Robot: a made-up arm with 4 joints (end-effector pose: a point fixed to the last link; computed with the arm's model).
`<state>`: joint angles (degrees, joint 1 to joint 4).
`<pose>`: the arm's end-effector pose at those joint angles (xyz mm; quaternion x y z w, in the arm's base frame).
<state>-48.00 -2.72 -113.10 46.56</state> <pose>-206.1 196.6 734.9 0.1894 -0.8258 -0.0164 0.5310</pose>
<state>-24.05 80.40 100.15 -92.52</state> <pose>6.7 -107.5 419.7 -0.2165 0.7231 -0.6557 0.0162</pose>
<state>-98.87 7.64 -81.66 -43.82</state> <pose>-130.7 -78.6 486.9 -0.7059 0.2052 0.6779 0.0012</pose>
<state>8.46 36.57 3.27 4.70</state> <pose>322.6 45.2 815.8 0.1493 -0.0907 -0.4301 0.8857</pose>
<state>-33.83 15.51 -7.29 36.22</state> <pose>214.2 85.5 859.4 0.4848 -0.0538 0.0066 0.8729</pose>
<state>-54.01 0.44 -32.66 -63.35</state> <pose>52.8 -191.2 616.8 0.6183 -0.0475 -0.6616 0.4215</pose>
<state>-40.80 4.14 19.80 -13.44</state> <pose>314.9 13.5 683.5 0.4835 0.2110 -0.2886 0.7990</pose>
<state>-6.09 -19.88 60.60 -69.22</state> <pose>285.8 -14.6 586.5 -0.1911 0.2095 -0.5419 0.7912</pose>
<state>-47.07 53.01 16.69 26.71</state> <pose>376.2 -68.6 636.1 0.6078 0.1991 -0.3511 0.6839</pose>
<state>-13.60 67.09 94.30 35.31</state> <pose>380.6 -1.6 429.8 0.6642 0.5238 -0.3483 0.4039</pose>
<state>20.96 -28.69 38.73 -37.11</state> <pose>279.0 120.2 641.7 -0.1811 0.1438 -0.3187 0.9192</pose>
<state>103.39 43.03 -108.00 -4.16</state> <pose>-41.7 206.0 421.6 -0.4203 -0.6233 0.5736 0.3254</pose>
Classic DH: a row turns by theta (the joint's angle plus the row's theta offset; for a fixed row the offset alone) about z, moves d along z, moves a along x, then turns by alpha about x. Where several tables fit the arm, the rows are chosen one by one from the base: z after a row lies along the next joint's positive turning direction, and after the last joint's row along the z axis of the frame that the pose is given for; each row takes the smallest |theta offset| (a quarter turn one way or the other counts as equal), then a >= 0, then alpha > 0; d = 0 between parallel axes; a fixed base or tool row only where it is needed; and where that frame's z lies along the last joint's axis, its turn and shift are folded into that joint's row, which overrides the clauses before.
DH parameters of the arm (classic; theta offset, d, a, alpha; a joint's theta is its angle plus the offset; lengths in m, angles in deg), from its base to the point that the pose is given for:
base (fixed): 88.7 0.6257 0.1136 -90.5
joint 1: 0 -0.0834 -0.1307 -89.5
joint 2: 88.7 0.0085 -0.048 90
joint 3: 0 0.101 0.01 90
joint 4: -16.87 0.4242 0.1773 26.3
tool (fixed): -3.5 -0.2512 0 0

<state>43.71 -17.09 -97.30 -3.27</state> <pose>-216.8 186.7 810.3 0.1539 -0.5847 0.3671 0.7069</pose>
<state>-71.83 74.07 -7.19 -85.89</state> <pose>-7.4 -127.4 531.3 -0.0351 -0.3309 0.9428 0.0214</pose>
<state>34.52 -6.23 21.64 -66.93</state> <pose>245.9 35.4 827.7 -0.1856 -0.1976 -0.6228 0.7339</pose>
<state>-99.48 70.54 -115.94 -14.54</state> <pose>64.6 -22.6 814.6 0.1897 -0.3983 -0.8192 0.3664</pose>
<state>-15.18 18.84 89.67 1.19</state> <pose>280.1 141.9 409.7 0.2375 0.6869 -0.2955 0.6200</pose>
